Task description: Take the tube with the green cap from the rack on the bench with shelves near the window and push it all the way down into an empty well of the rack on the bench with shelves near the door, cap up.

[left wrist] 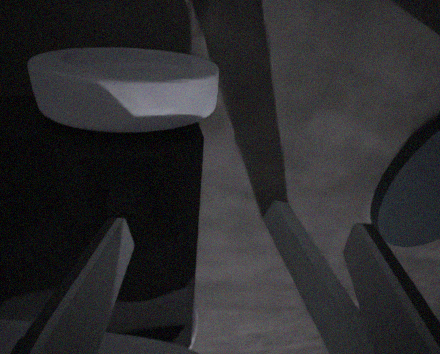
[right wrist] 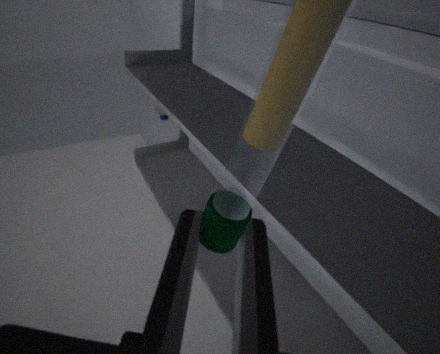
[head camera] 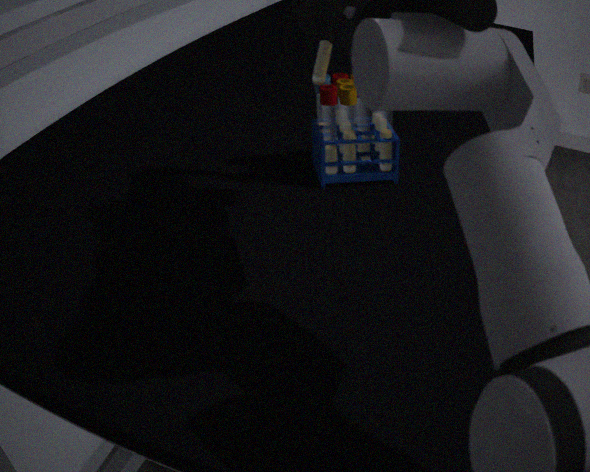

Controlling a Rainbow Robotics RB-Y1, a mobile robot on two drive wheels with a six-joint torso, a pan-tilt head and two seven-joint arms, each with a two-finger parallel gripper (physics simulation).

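Frame: origin at the robot's base, x left, y down, z back, level; millimetres.
Seen in the pictures: left gripper, fingertip midpoint: (left wrist: 235, 235); right gripper, fingertip midpoint: (right wrist: 221, 228).
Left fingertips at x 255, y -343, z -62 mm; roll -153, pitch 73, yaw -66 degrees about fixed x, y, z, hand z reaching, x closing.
Offsets run from my left fingertips to a thing's top centre. "*": to the spot under its first point. Level surfaces: height alone.
The green-capped tube's cap @(* dx -224, dy -785, dz -621 mm) (right wrist: 225, 230) is between the fingertips of my right gripper (right wrist: 221, 228), which is shut on it. The tube @(dx -212, dy -801, dz -629 mm) (head camera: 322, 62) (right wrist: 292, 80), with yellowish contents, hangs tilted in the air. In the head camera it overlaps the back left of the rack; its green cap cannot be made out there. A blue rack @(dx -243, dy -629, dz -650 mm) (head camera: 358, 177) stands on the dark bench and holds several tubes with red, yellow and light blue caps. The front row seems to have a gap right of the middle; my arm hides part of the rack. My left gripper (left wrist: 235, 235) is open and empty, away from the rack.
My right arm (head camera: 515, 240) covers the right side of the head camera view. The dark bench top @(dy -572 mm) (head camera: 280, 260) has a curved left edge. A grey ledge @(dy -1010 mm) (right wrist: 340, 215) runs behind the tube in the right wrist view. A pale rounded part (left wrist: 125, 95) shows near my left gripper.
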